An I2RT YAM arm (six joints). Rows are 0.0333 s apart.
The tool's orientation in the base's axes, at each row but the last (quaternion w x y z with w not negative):
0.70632 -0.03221 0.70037 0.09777
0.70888 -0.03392 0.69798 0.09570
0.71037 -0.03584 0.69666 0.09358
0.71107 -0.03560 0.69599 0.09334
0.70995 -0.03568 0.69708 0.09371
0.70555 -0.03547 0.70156 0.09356
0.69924 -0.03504 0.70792 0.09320
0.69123 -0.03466 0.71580 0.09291
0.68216 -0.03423 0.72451 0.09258
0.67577 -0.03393 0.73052 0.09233
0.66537 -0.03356 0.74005 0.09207
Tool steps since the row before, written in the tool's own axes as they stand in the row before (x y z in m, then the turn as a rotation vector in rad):
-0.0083 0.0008 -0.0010 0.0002 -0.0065 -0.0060
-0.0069 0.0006 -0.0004 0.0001 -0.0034 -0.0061
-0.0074 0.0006 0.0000 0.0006 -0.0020 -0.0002
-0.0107 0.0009 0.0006 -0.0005 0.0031 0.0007
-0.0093 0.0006 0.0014 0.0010 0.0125 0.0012
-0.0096 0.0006 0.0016 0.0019 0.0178 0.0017
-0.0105 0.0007 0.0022 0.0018 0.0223 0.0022
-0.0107 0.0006 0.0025 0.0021 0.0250 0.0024
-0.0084 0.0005 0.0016 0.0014 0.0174 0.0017
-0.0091 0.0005 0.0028 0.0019 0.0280 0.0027
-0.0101 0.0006 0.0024 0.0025 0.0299 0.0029
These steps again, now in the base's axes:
-0.0011 -0.0002 0.0083 -0.0047 -0.0074 -0.0009
-0.0006 -0.0001 0.0069 -0.0054 -0.0044 -0.0005
-0.0002 0.0000 0.0074 0.0002 -0.0019 -0.0008
0.0003 0.0001 0.0108 0.0001 0.0031 0.0008
0.0012 0.0001 0.0094 -0.0011 0.0125 0.0000
0.0015 0.0001 0.0096 -0.0016 0.0179 -0.0004
0.0022 0.0002 0.0105 -0.0019 0.0224 0.0000
0.0028 0.0002 0.0106 -0.0022 0.0251 0.0000
0.0020 0.0001 0.0083 -0.0015 0.0175 0.0000
0.0034 0.0003 0.0089 -0.0024 0.0281 0.0004
0.0034 0.0003 0.0098 -0.0026 0.0300 0.0000

